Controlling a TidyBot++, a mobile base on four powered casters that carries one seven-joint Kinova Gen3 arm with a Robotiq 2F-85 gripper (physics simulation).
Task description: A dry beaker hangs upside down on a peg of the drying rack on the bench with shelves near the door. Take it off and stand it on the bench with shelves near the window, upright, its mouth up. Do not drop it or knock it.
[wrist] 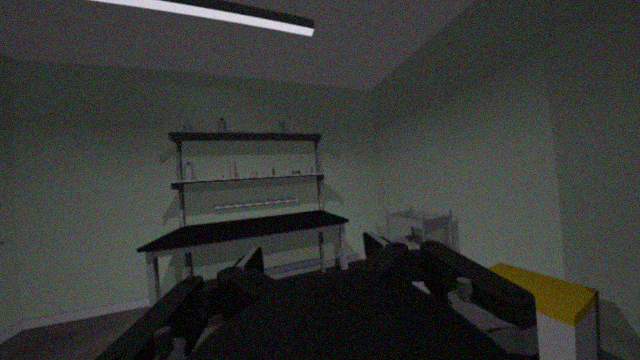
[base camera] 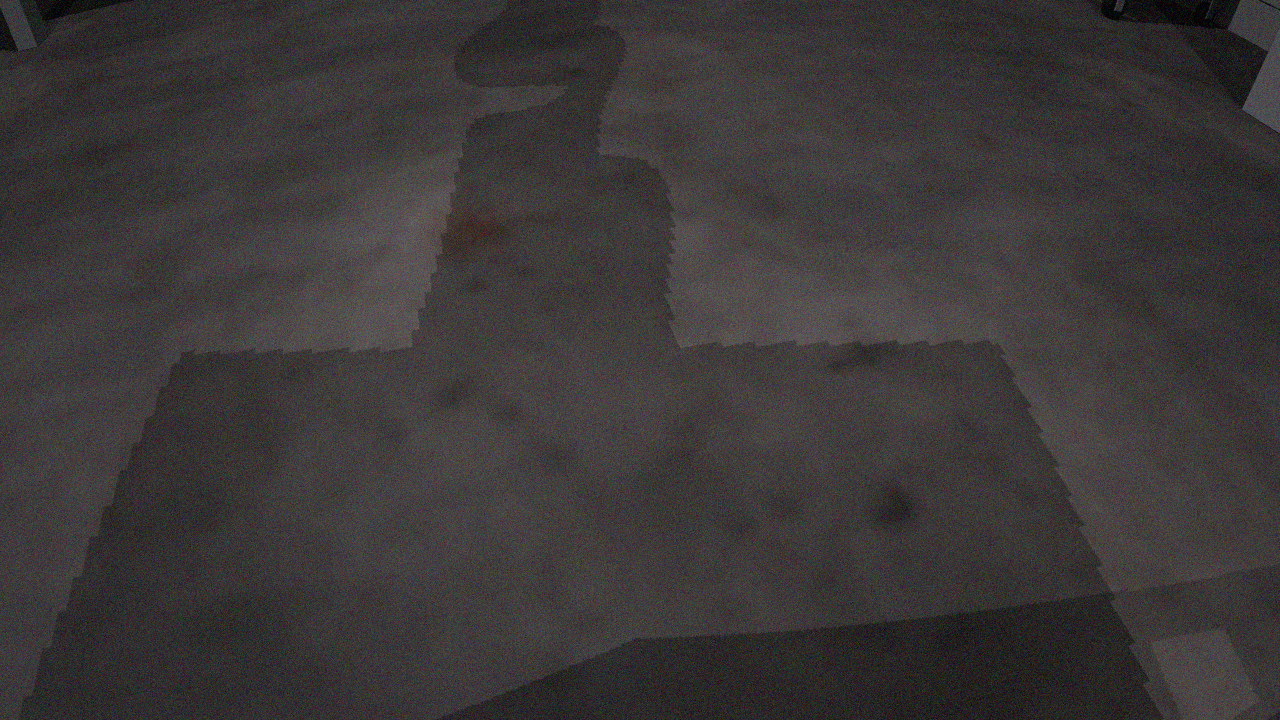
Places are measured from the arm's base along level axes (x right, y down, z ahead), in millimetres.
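Where they show: gripper, fingertip midpoint: (wrist: 314, 251).
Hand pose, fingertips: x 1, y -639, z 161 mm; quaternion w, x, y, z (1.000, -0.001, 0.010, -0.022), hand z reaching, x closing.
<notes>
After its pixels a point has its place.
My gripper (wrist: 314, 251) @(x 1, y -639, z 161 mm) is open in the wrist view, its two dark fingers wide apart with no object between them. Beyond it, across the room, a bench with shelves (wrist: 245, 228) @(x -510, y -365, z 1613 mm) stands against the wall, with a black top, pale legs and two shelves above. Whether this is the bench near the door or the one near the window, I cannot tell. Small bottles and vessels stand on its shelves, too small and dark to name. The beaker and the drying rack cannot be made out in either view. The gripper does not show in the base camera view.
A yellow-topped white block (wrist: 555, 295) @(x 1207, y -53, z 746 mm) stands close at the right in the wrist view. A pale cart-like frame (wrist: 424, 227) @(x 958, y -282, z 1381 mm) stands farther back by the right wall. In the base camera view, a pale leg (base camera: 17, 24) @(x -1055, y 348, z 1298 mm) is at the top left and a white cabinet (base camera: 1263, 89) @(x 995, y 351, z 997 mm) at the right edge.
</notes>
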